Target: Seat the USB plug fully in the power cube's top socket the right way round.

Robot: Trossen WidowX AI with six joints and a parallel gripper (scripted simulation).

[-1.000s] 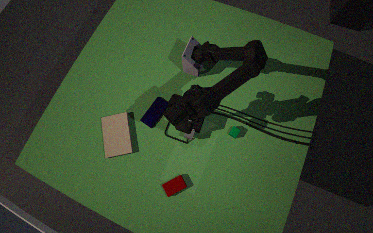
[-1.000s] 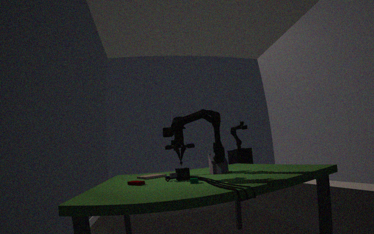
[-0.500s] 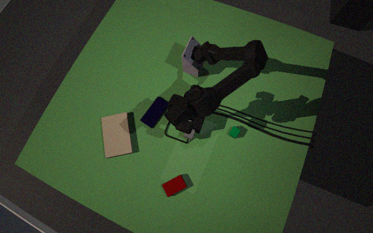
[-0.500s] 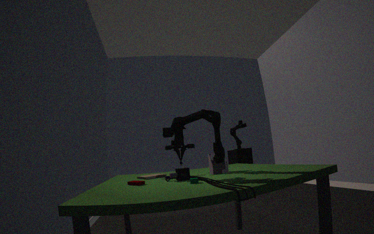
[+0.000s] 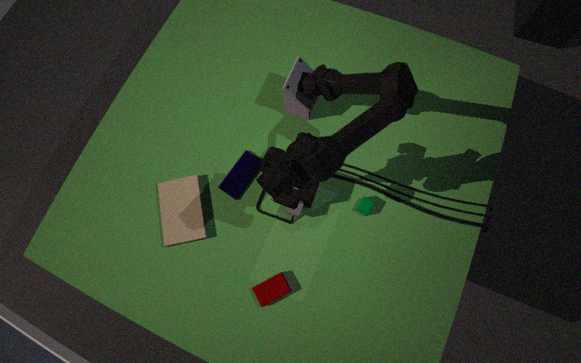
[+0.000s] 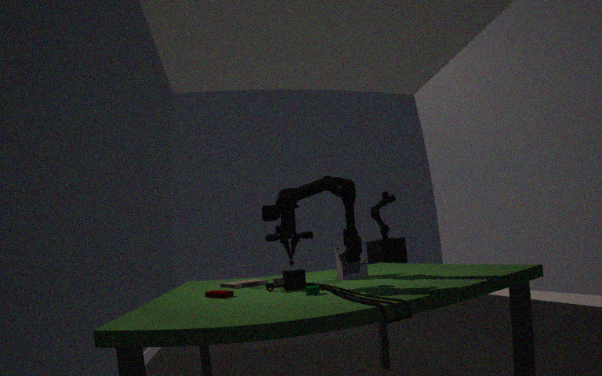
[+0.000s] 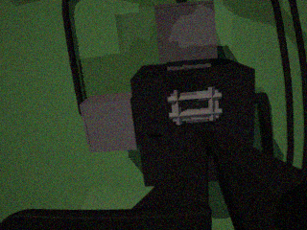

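The pale-framed socket lies 6 cm below my gripper tip. The rest, counted from my gripper tip: dark blue block (18 cm to the right, 12 cm below); red block (30 cm ahead, 12 cm below, 1 cm to the left); small green cube (21 cm to the left, 12 cm below, 1 cm behind).
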